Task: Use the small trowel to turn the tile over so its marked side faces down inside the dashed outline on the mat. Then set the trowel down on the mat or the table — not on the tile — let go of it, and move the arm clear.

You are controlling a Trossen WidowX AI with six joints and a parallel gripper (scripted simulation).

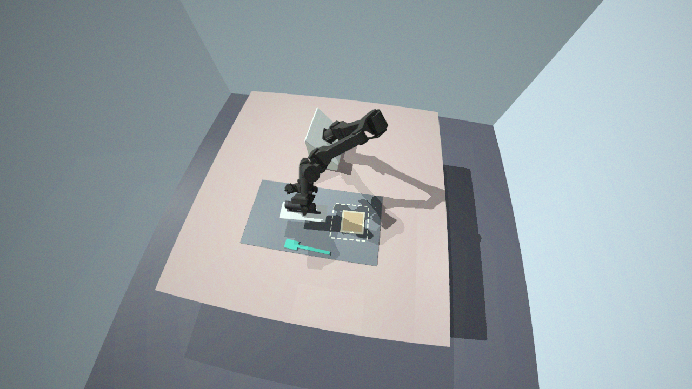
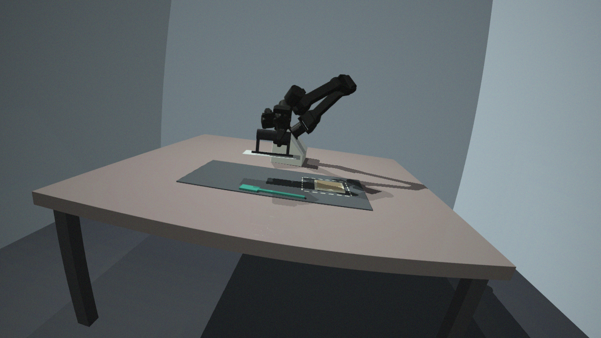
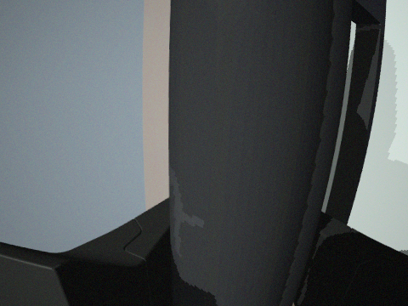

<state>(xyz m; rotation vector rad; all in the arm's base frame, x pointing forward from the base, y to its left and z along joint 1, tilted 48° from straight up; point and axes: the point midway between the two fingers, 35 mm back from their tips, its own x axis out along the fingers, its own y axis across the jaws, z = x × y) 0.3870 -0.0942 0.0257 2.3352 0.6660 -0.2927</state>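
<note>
The grey float lies 20 mm behind my gripper tip and 10 mm below it. The rest, counted from my gripper tip: cream tile: 200 mm to the left, 140 mm below, 20 mm behind; then teal trowel: 140 mm below, 110 mm ahead, 20 mm to the right; then mat: 160 mm below, 20 mm behind, 10 mm to the left.
</note>
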